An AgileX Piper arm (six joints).
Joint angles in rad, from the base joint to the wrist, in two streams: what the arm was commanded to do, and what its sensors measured. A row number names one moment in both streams.
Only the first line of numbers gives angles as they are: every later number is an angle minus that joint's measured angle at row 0.
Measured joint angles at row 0: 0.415, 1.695, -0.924, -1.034, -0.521, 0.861
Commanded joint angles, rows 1 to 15: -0.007, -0.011, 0.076, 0.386, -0.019, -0.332; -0.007, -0.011, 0.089, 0.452, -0.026, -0.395; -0.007, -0.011, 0.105, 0.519, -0.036, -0.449; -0.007, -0.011, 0.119, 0.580, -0.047, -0.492; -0.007, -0.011, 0.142, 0.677, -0.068, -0.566; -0.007, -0.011, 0.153, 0.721, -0.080, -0.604; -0.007, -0.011, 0.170, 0.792, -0.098, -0.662; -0.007, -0.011, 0.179, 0.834, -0.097, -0.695; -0.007, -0.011, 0.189, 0.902, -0.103, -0.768; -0.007, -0.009, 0.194, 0.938, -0.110, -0.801; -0.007, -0.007, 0.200, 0.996, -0.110, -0.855; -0.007, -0.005, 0.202, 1.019, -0.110, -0.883; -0.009, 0.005, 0.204, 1.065, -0.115, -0.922; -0.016, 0.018, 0.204, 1.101, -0.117, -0.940; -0.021, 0.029, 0.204, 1.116, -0.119, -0.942
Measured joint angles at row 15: -0.002, 0.004, 0.199, 1.034, -0.088, -0.889
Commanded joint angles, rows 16 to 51: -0.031, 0.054, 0.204, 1.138, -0.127, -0.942; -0.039, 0.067, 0.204, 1.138, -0.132, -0.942; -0.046, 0.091, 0.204, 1.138, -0.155, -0.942; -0.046, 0.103, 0.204, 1.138, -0.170, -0.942; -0.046, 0.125, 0.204, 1.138, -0.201, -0.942; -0.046, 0.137, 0.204, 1.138, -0.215, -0.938; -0.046, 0.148, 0.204, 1.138, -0.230, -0.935; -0.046, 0.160, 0.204, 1.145, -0.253, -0.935; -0.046, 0.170, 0.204, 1.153, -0.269, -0.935; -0.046, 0.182, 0.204, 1.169, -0.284, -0.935; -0.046, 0.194, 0.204, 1.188, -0.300, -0.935; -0.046, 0.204, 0.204, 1.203, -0.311, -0.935; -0.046, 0.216, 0.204, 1.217, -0.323, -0.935; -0.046, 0.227, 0.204, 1.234, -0.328, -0.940; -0.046, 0.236, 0.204, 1.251, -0.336, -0.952; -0.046, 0.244, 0.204, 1.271, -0.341, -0.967; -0.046, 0.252, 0.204, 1.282, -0.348, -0.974; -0.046, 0.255, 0.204, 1.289, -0.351, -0.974; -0.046, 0.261, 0.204, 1.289, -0.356, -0.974; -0.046, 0.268, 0.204, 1.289, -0.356, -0.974; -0.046, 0.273, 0.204, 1.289, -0.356, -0.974; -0.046, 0.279, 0.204, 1.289, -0.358, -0.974; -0.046, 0.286, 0.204, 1.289, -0.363, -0.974; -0.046, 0.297, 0.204, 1.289, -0.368, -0.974; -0.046, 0.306, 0.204, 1.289, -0.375, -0.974; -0.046, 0.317, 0.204, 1.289, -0.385, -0.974; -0.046, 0.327, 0.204, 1.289, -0.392, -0.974; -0.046, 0.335, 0.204, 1.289, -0.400, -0.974; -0.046, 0.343, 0.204, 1.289, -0.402, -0.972; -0.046, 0.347, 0.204, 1.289, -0.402, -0.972; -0.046, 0.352, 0.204, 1.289, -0.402, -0.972; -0.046, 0.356, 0.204, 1.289, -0.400, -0.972; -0.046, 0.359, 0.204, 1.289, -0.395, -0.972; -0.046, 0.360, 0.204, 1.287, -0.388, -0.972; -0.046, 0.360, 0.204, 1.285, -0.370, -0.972; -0.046, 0.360, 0.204, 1.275, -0.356, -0.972
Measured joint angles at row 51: -0.037, 0.360, 0.199, 1.286, -0.369, -0.961
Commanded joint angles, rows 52 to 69: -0.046, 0.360, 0.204, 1.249, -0.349, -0.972; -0.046, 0.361, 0.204, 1.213, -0.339, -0.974; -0.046, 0.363, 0.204, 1.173, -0.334, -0.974; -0.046, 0.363, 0.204, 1.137, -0.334, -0.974; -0.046, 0.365, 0.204, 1.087, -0.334, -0.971; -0.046, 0.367, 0.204, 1.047, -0.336, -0.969; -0.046, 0.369, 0.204, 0.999, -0.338, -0.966; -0.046, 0.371, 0.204, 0.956, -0.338, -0.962; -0.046, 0.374, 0.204, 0.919, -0.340, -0.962; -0.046, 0.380, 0.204, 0.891, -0.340, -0.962; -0.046, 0.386, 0.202, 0.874, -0.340, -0.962; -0.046, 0.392, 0.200, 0.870, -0.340, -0.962; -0.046, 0.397, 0.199, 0.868, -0.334, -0.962; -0.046, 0.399, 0.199, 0.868, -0.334, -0.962; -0.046, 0.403, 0.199, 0.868, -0.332, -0.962; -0.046, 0.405, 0.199, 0.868, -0.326, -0.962; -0.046, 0.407, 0.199, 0.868, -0.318, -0.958; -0.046, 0.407, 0.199, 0.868, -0.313, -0.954
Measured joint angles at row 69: -0.037, 0.393, 0.196, 0.889, -0.351, -0.959
